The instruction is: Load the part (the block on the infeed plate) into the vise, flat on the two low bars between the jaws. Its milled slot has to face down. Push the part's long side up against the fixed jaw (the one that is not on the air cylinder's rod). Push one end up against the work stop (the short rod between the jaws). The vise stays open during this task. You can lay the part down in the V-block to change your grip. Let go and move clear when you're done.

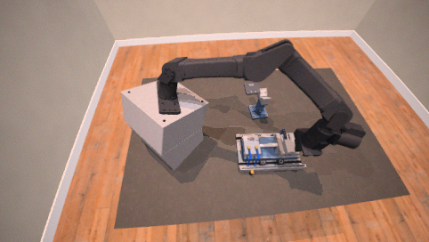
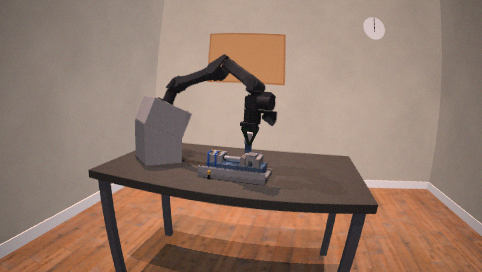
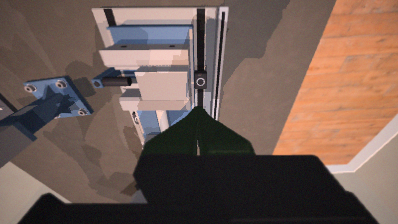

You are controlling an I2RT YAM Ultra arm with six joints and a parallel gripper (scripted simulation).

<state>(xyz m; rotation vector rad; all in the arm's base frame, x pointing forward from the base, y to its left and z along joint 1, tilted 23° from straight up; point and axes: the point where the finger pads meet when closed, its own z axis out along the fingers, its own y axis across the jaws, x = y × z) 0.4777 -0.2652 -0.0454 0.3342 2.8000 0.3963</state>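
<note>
Right now my hand is 70 mm above the part, 40 mm to the right of it and 10 mm short of it. From my hand the other things lie so: moving jaw (90 mm below, 70 mm to the left, 20 mm behind); then fixed jaw (90 mm below, 50 mm to the left, 40 mm ahead); then work stop (110 mm to the left, 70 mm below, 20 mm ahead).
</note>
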